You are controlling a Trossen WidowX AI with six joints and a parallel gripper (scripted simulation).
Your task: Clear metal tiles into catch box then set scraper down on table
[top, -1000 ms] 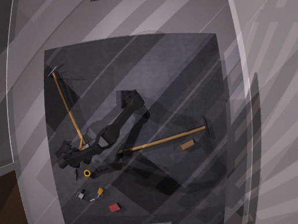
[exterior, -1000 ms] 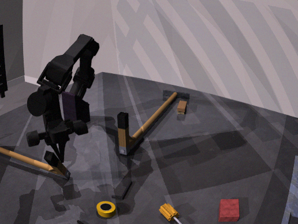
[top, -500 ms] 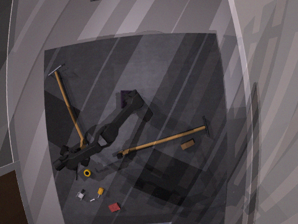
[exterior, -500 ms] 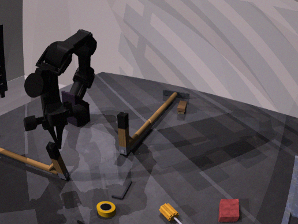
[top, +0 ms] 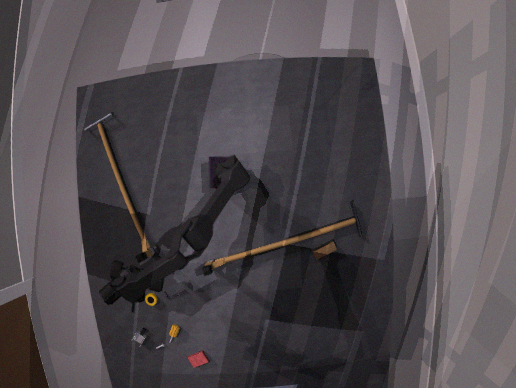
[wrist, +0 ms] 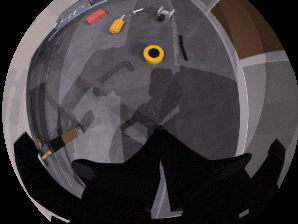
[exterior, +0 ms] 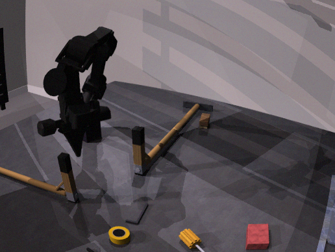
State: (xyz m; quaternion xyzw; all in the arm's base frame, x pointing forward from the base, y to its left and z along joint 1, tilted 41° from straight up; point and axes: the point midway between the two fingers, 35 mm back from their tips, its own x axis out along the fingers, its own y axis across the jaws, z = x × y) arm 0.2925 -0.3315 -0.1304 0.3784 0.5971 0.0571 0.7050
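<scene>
The long wooden-handled scraper lies 2 cm behind my gripper tip, 51 cm to the left of it and 10 cm below it. The rest, counted from my gripper tip: yellow-handled tool (29 cm ahead, 1 cm to the left, 14 cm below); then yellow tape roll (14 cm ahead, 5 cm to the right, 15 cm below); then red block (43 cm ahead, 8 cm to the left, 15 cm below).
</scene>
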